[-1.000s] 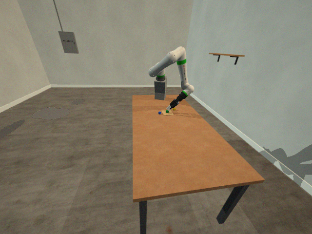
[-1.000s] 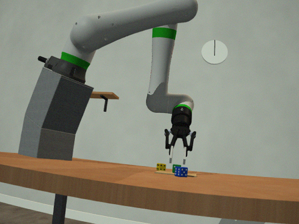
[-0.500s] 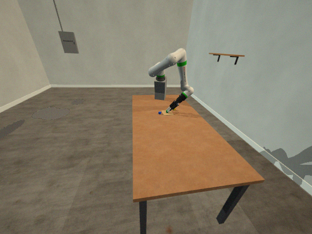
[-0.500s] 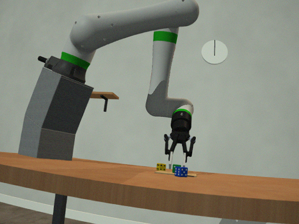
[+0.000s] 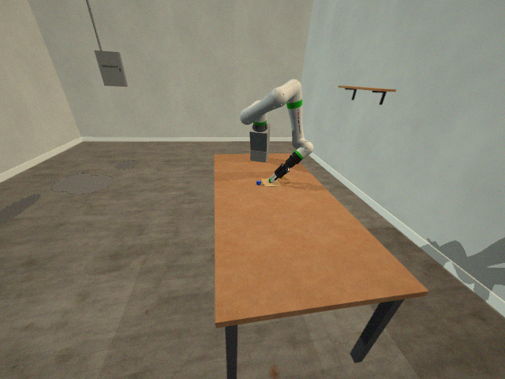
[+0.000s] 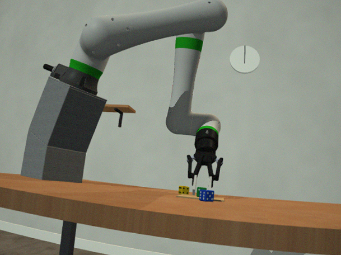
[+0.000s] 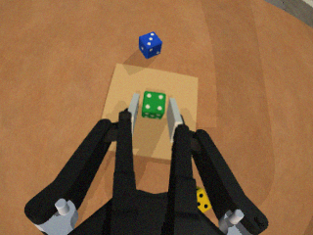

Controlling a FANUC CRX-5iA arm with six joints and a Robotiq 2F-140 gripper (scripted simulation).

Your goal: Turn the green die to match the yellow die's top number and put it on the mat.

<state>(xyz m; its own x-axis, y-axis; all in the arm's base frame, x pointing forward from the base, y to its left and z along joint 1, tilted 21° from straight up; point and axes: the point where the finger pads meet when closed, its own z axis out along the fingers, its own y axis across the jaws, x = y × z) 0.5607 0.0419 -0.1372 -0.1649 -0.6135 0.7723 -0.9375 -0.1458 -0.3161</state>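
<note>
My gripper is now 2 cm to the left of the green die and 2 cm above it. The rest, counted from my hand: blue die 3 cm ahead, 13 cm to the right, 2 cm below; yellow die 8 cm behind, 10 cm to the left, 2 cm below; tan mat 2 cm to the right, 4 cm below.
</note>
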